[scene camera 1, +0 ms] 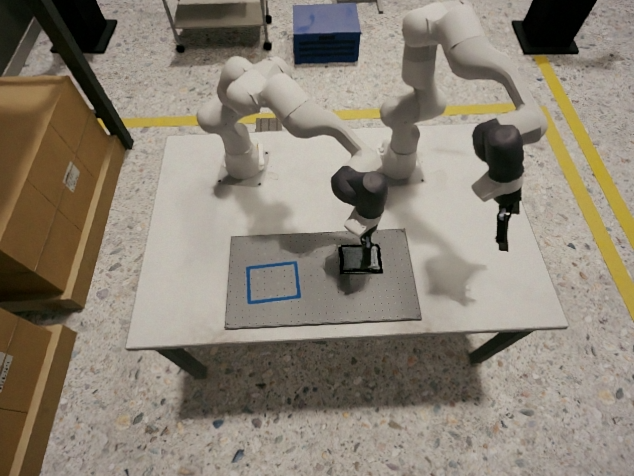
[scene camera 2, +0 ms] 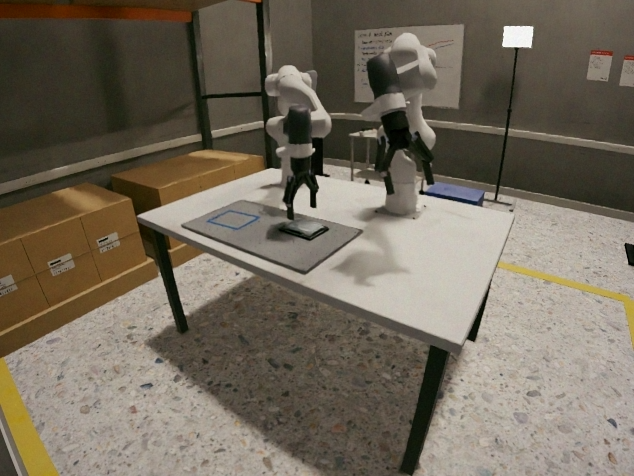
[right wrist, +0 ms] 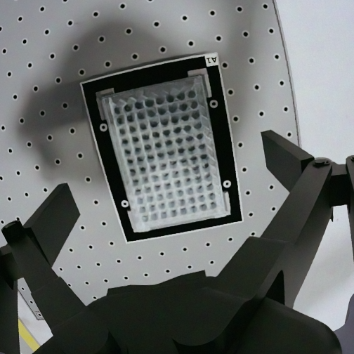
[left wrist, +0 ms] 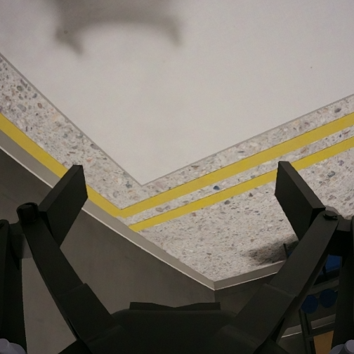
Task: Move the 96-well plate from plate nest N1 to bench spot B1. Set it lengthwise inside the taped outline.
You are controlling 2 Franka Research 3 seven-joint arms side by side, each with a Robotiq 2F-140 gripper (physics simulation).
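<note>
The clear 96-well plate (scene camera 1: pixel 352 259) (scene camera 2: pixel 305 226) (right wrist: pixel 165 155) sits in the black plate nest (scene camera 1: pixel 360 272) (scene camera 2: pixel 307 237) (right wrist: pixel 230 200), on the right part of the grey perforated board. In the right wrist view the plate lies slightly turned, with the A1 mark at the nest's top right corner. The blue taped outline (scene camera 1: pixel 273 299) (scene camera 2: pixel 233 226) lies on the board to the left of the nest and is empty. My right gripper (scene camera 2: pixel 303 210) (right wrist: pixel 165 174) is open above the plate, with its fingers apart and touching nothing. My left gripper (scene camera 2: pixel 411 187) (left wrist: pixel 179 179) is open and empty, high over the table's right side.
The grey perforated board (scene camera 1: pixel 317 312) (scene camera 2: pixel 307 263) (right wrist: pixel 165 265) lies on the white table (scene camera 1: pixel 189 215) (scene camera 2: pixel 435 286) (left wrist: pixel 200 90). Cardboard boxes (scene camera 1: pixel 46 194) (scene camera 2: pixel 66 240) stand on the floor at the left. A blue case (scene camera 1: pixel 326 33) (scene camera 2: pixel 455 193) stands behind the table.
</note>
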